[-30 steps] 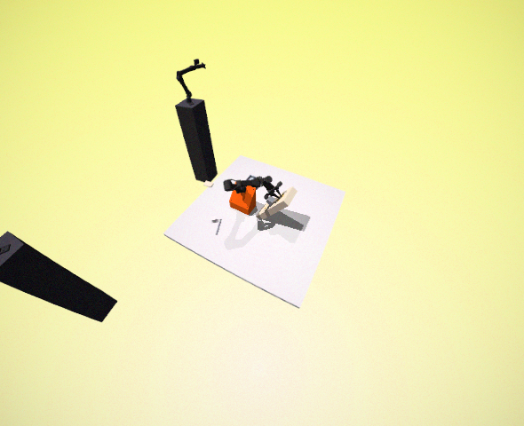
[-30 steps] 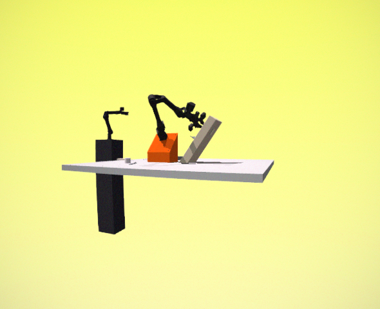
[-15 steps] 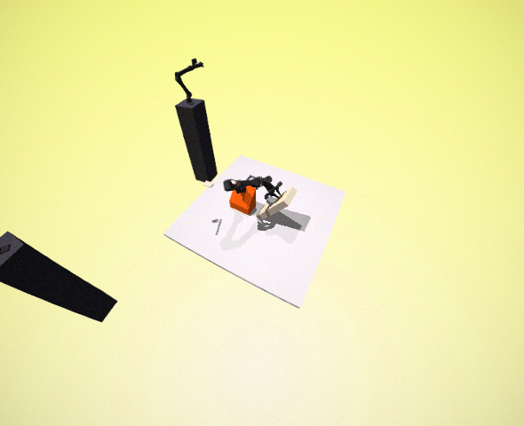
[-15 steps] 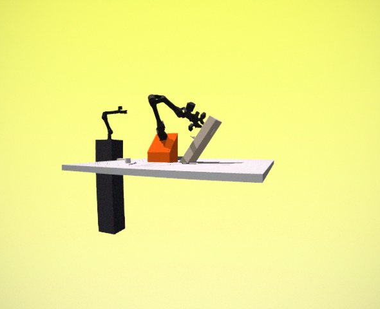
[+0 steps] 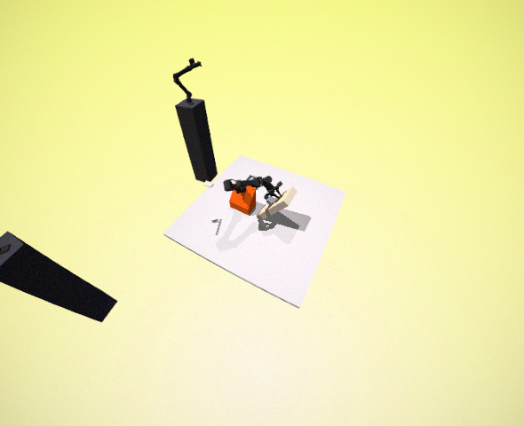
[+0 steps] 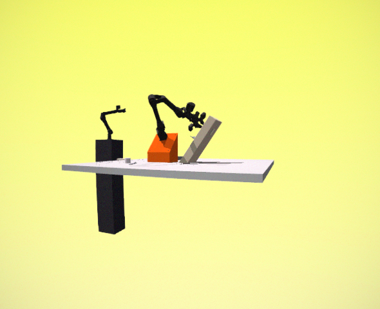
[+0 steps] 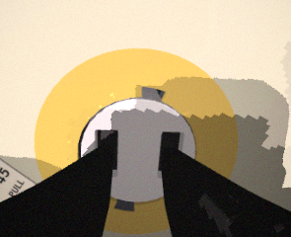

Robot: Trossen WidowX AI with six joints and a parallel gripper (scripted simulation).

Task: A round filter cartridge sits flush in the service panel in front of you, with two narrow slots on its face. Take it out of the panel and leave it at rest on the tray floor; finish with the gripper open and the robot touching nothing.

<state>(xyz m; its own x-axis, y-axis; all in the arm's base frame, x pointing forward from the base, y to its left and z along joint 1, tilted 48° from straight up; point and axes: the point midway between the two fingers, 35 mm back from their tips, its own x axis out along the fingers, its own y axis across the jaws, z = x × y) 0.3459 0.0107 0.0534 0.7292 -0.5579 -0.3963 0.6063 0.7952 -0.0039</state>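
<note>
The white round filter cartridge lies 10 mm below my gripper tip and 10 mm ahead of it. Round my gripper tip: beige service panel 80 mm below, 30 mm behind; grey square tray 400 mm behind, 320 mm to the left, 260 mm below.
</note>
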